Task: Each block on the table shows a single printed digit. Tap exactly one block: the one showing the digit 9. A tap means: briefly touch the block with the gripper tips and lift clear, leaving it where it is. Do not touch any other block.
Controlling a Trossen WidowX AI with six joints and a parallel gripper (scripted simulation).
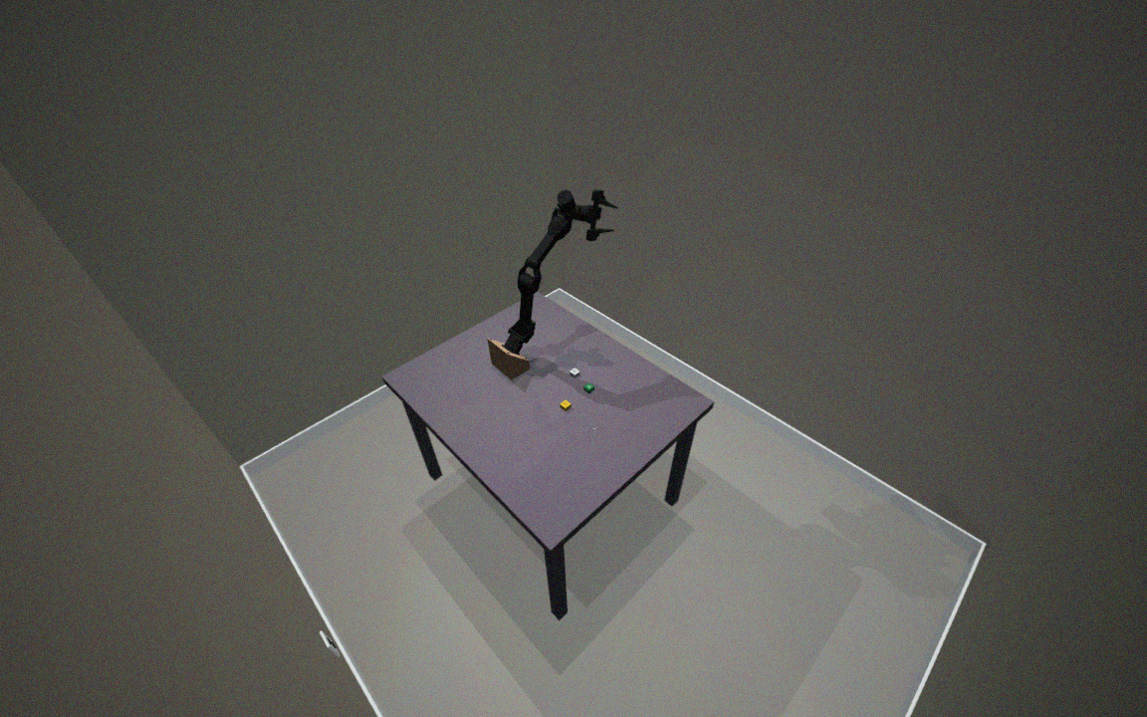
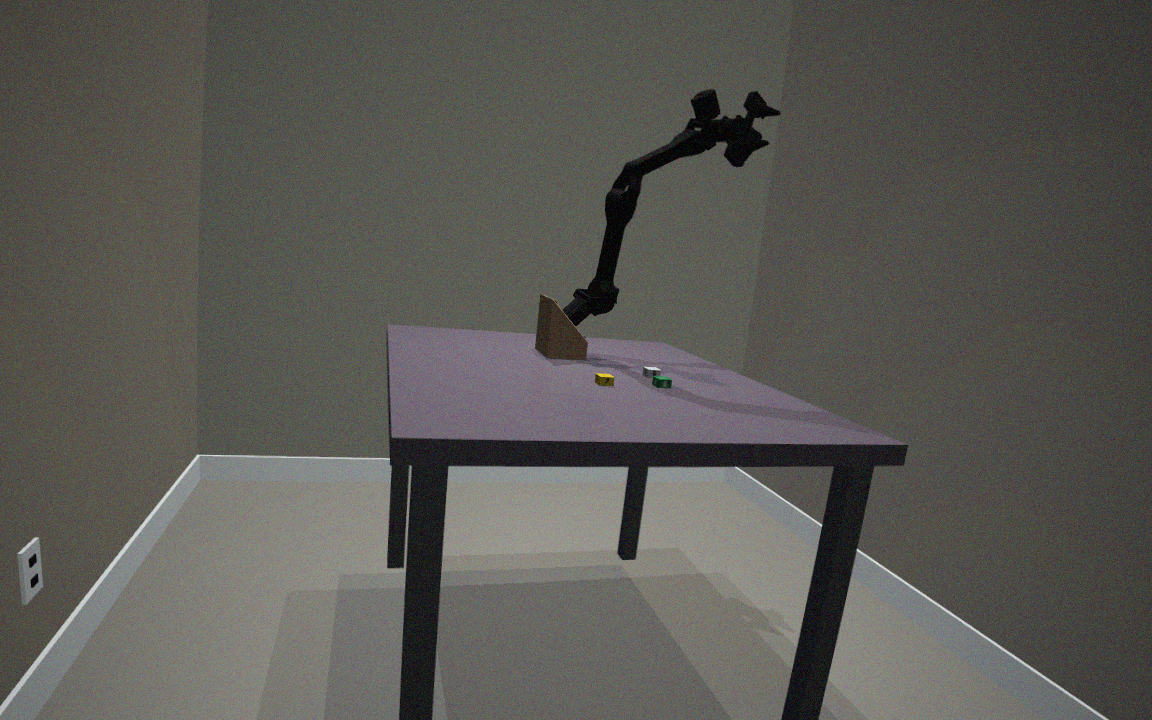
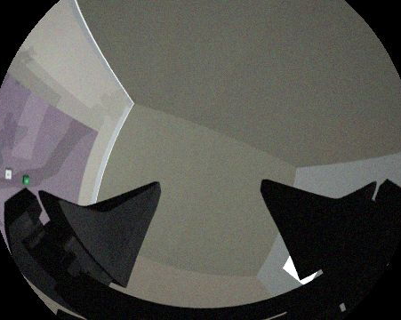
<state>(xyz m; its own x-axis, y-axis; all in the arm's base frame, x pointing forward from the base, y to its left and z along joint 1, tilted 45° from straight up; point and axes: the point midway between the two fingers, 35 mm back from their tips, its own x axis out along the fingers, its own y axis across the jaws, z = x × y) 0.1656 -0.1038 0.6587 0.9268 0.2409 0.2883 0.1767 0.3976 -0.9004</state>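
Right now the green block is 610 mm below my gripper tip, 280 mm to the right of it and 130 mm ahead of it. Also, from my gripper tip: yellow block (610 mm below, 420 mm to the right, 120 mm ahead); white block (610 mm below, 260 mm to the right, 20 mm ahead).
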